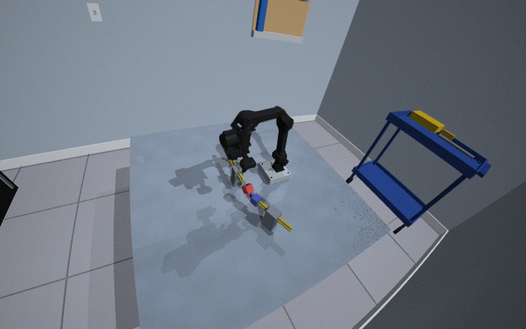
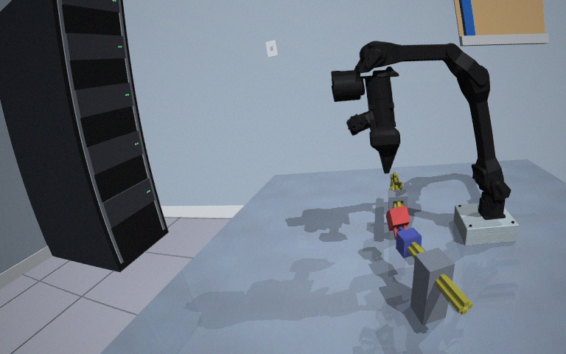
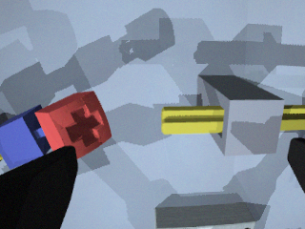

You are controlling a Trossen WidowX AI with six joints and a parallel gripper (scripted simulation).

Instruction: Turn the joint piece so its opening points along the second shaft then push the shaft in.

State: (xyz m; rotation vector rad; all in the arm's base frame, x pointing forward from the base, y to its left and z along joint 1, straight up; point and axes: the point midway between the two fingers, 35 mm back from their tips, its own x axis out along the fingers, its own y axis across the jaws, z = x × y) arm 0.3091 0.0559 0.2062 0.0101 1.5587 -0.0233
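The joint piece lies 20 mm behind my gripper tip, 80 mm to the left of it and 100 mm below it.
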